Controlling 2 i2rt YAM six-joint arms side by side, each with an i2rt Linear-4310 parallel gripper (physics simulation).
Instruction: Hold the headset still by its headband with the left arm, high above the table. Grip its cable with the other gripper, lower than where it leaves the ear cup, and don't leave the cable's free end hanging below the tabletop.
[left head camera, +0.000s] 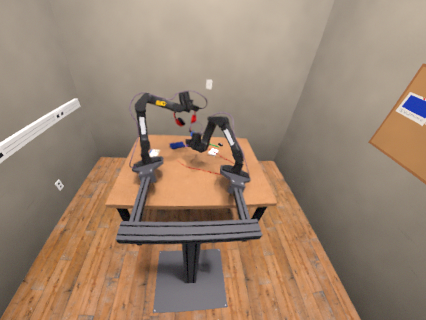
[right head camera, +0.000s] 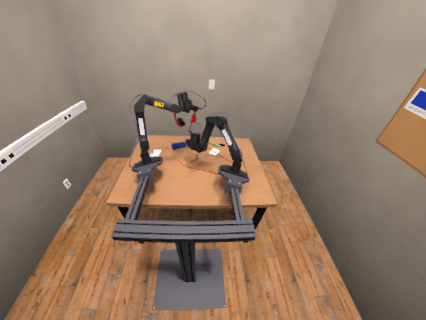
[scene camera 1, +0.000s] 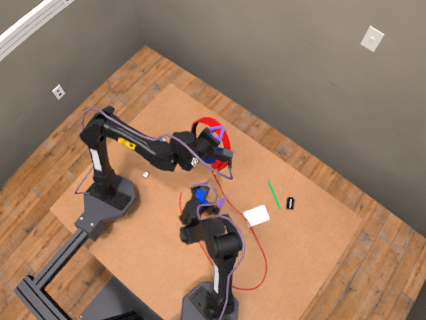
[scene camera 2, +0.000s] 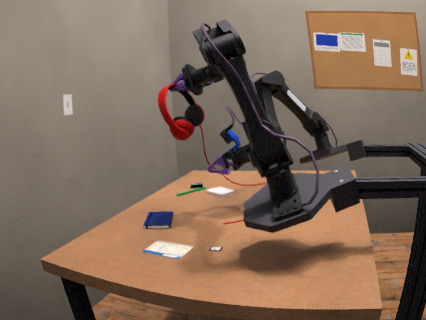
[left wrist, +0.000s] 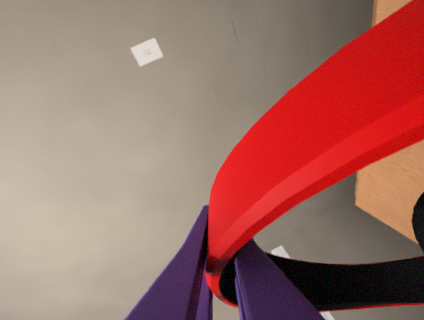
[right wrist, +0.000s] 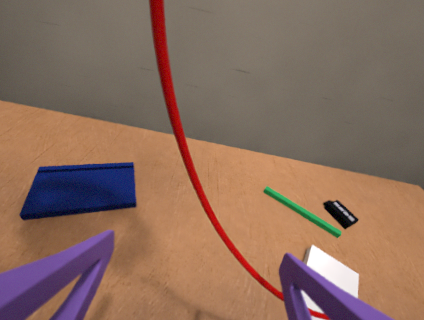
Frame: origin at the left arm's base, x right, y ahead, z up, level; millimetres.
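Seen in the pictures: left gripper, fingertip midpoint: (scene camera 1: 223, 127) (scene camera 2: 169, 89) (left wrist: 218, 211); right gripper, fingertip midpoint: (scene camera 1: 216, 188) (scene camera 2: 212, 166) (right wrist: 200, 251); left arm's base, origin of the base link: (left head camera: 147, 162) (right head camera: 147, 162) (scene camera 1: 108, 195) (scene camera 2: 285, 196); right arm's base, origin of the base link: (left head camera: 235, 172) (right head camera: 233, 172) (scene camera 1: 211, 312).
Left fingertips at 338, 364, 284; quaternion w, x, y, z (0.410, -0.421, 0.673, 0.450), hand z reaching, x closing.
Pixels of each thing's middle, then the offset from my left fingertips to it, as dx, dy, dz. "pt": a spot on its surface instead. Level surfaces: height alone.
- red headset, surface spot: (scene camera 2: 165, 104) pt -113, -17, -51
- table, its level: dz -440
- red cable, surface spot: (right wrist: 185, 150) (scene camera 2: 205, 152) pt +29, -103, -230
- blue notebook, body centre: (right wrist: 86, 186) (scene camera 2: 158, 219) (scene camera 1: 209, 154) (left head camera: 177, 145) (right head camera: 178, 145) -91, +54, -434
- green stick, body centre: (right wrist: 300, 210) (scene camera 2: 191, 191) (scene camera 1: 274, 194) +265, +18, -435
- small black block, body centre: (right wrist: 339, 211) (scene camera 1: 290, 203) +350, +14, -433
- white block, body centre: (right wrist: 326, 291) (scene camera 2: 220, 192) (scene camera 1: 256, 216) +237, -111, -433
- map-like card, body centre: (scene camera 2: 168, 249) -315, -44, -439
- small white piece, body centre: (scene camera 2: 216, 248) -304, -178, -439
The red headset (scene camera 2: 165, 104) (scene camera 1: 207, 121) hangs high above the table (scene camera 2: 100, 250). My left gripper (left wrist: 218, 211) (scene camera 2: 178, 84) is shut on its headband (left wrist: 300, 120), and the ear cups hang below. The red cable (scene camera 2: 203, 145) (right wrist: 185, 150) drops from an ear cup to the tabletop, then loops across it; its free end (scene camera 2: 226, 223) (left head camera: 179, 161) lies on the table. My right gripper (right wrist: 200, 251) (scene camera 2: 220, 165) is open, below the headset. In the right wrist view the cable crosses the gap between its fingers and passes behind the right-hand fingertip; its depth is unclear.
A blue notebook (right wrist: 82, 190) (scene camera 2: 158, 220), a green stick (right wrist: 302, 211), a small black block (right wrist: 341, 214) and a white block (right wrist: 332, 275) (scene camera 1: 256, 215) lie on the table. A map-like card (scene camera 2: 168, 249) and a small white piece (scene camera 2: 215, 248) lie nearer in scene camera 2.
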